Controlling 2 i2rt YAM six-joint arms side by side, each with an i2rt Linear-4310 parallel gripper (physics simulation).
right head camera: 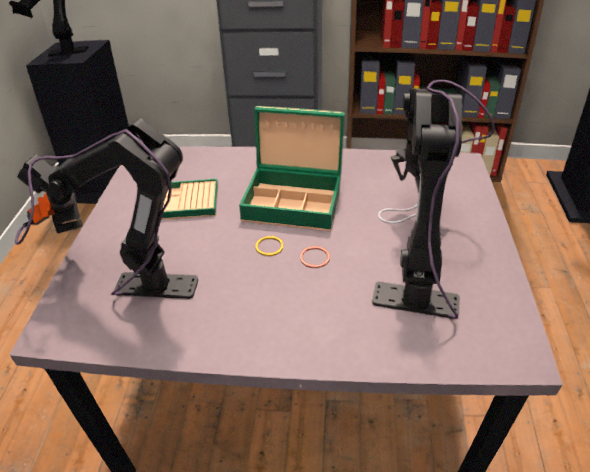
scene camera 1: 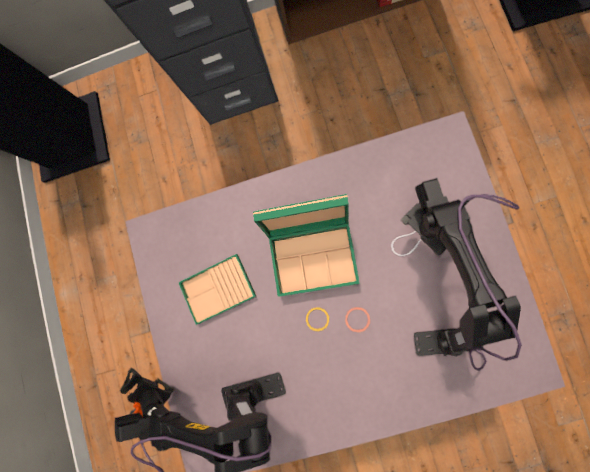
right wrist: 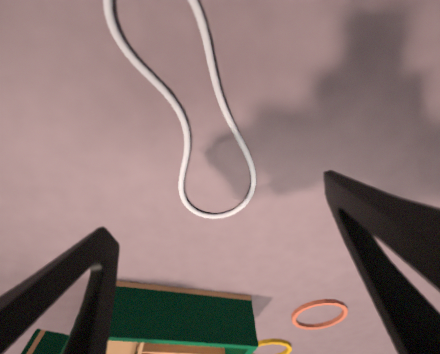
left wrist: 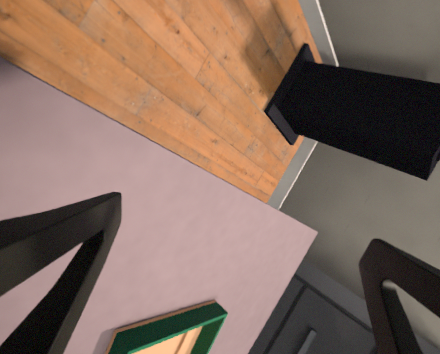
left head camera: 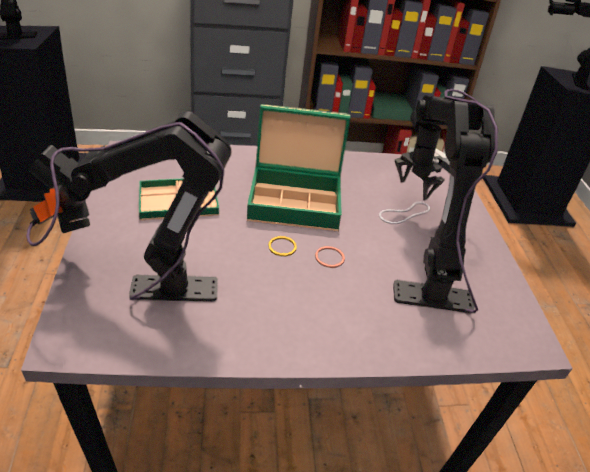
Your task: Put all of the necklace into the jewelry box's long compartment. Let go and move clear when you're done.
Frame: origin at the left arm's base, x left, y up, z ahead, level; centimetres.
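Seen in the pictures: left gripper, between the fingertips: (scene camera 1: pixel 143 374) (left wrist: pixel 245 229); right gripper, between the fingertips: (right head camera: pixel 412 189) (scene camera 1: pixel 422 233) (right wrist: pixel 210 211) (left head camera: pixel 413 191); left arm's base, origin of its link: (right head camera: pixel 156 286) (scene camera 1: pixel 253 390) (left head camera: pixel 174 289); right arm's base, origin of its link: (right head camera: pixel 415 301) (scene camera 1: pixel 447 340) (left head camera: pixel 433 297).
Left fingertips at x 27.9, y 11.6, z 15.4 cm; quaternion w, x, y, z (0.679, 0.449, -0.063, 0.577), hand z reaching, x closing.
Observation:
Offsets run from my left fingertips to a thing's middle. "*": to the spot under its first point.
The white necklace @(* dz +14.6, dx -83.1, dy -11.2 cm) (left head camera: pixel 380 215) (right head camera: pixel 379 215) (scene camera 1: pixel 392 245) (right wrist: pixel 215 216) lies on the table as a narrow-waisted loop, right of the jewelry box. The green jewelry box @(dz +20.8, dx -58.8, dy +0.3 cm) (left head camera: pixel 295 216) (right head camera: pixel 286 215) (scene camera 1: pixel 318 289) (right wrist: pixel 185 317) stands with its lid up. Its long compartment @(* dz +23.7, dx -59.5, dy -11.0 cm) (scene camera 1: pixel 312 243) is empty and runs behind three small compartments. My right gripper (left head camera: pixel 414 188) (right wrist: pixel 210 211) is open and empty above the necklace, and the arm covers part of the loop in scene camera 1. My left gripper (scene camera 1: pixel 151 379) (left wrist: pixel 245 229) is open and empty, off at the table's left side.
A yellow ring @(dz +0.5, dx -54.0, dy -11.3 cm) (left head camera: pixel 283 255) (right head camera: pixel 269 254) (scene camera 1: pixel 317 330) and a coral ring @(dz -3.2, dx -65.9, dy -11.3 cm) (left head camera: pixel 330 266) (right head camera: pixel 315 266) (scene camera 1: pixel 358 331) lie in front of the box. A green-rimmed tray @(dz +18.7, dx -25.6, dy -10.3 cm) (right head camera: pixel 192 212) (scene camera 1: pixel 227 310) (left wrist: pixel 170 324) lies left of the box. The upright lid @(* dz +30.6, dx -59.7, dy +2.8 cm) (left head camera: pixel 300 140) stands along the box's back.

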